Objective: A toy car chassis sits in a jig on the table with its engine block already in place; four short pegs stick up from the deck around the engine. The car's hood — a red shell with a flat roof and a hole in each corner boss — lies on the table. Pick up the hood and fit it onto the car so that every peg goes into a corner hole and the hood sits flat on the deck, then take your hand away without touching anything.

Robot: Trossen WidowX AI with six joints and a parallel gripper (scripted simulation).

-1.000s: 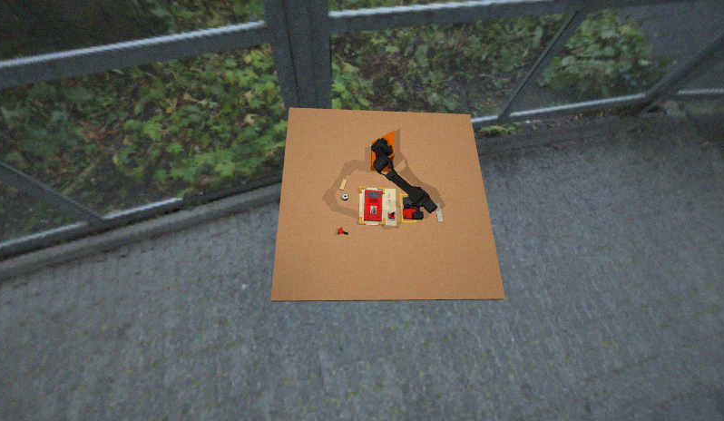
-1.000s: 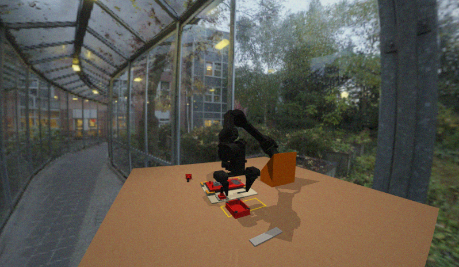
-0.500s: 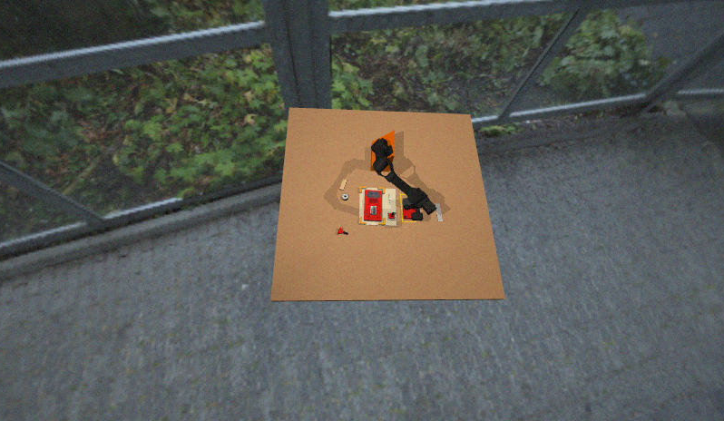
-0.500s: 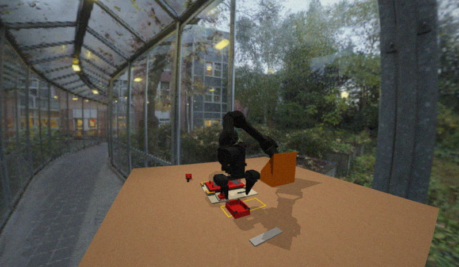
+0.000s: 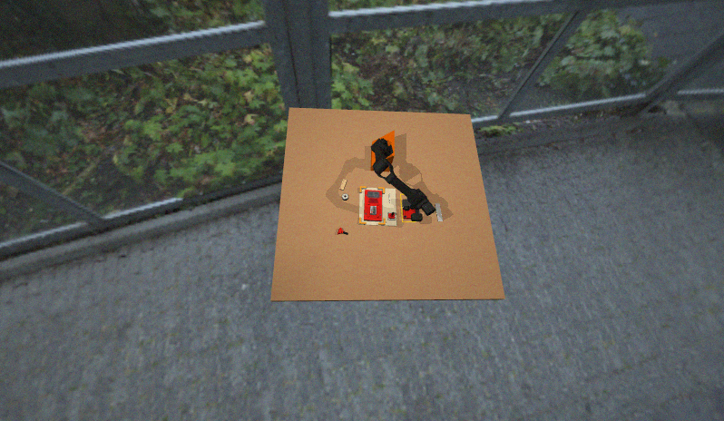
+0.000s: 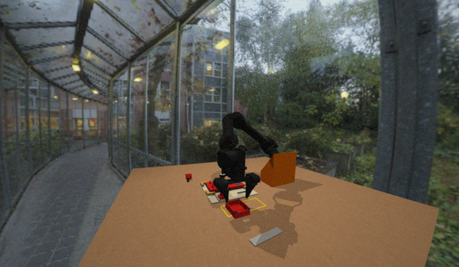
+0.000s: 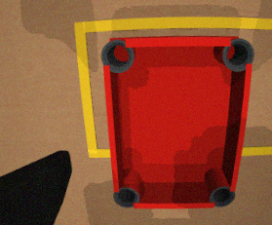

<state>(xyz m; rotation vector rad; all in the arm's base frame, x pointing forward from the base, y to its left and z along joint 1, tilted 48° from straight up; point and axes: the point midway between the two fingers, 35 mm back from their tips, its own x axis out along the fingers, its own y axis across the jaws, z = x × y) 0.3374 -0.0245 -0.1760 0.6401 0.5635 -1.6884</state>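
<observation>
My gripper tip is now 40 mm above the red hood. The rest, counted from my gripper tip: grey engine block (30 mm behind, 230 mm to the right, 30 mm below); jig (70 mm behind, 210 mm to the right, 40 mm below); grey bar (180 mm to the left, 50 mm below).
</observation>
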